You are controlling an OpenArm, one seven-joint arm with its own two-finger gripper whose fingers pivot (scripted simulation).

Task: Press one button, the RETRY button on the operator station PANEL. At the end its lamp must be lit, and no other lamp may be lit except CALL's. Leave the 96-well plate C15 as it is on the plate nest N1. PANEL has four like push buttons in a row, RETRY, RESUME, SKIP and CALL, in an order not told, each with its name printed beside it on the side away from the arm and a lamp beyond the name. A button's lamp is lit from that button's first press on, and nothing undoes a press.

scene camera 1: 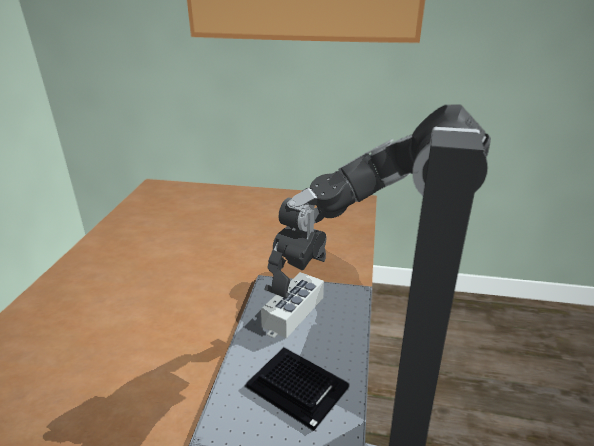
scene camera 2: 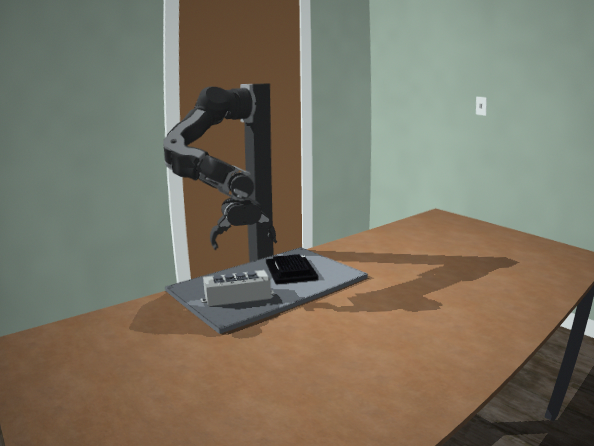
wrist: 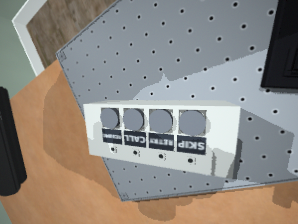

Scene:
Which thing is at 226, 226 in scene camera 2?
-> My gripper.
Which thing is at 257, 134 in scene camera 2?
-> A dark arm column.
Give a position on an operator station panel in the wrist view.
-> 212, 152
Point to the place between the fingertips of my gripper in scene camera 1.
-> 296, 275

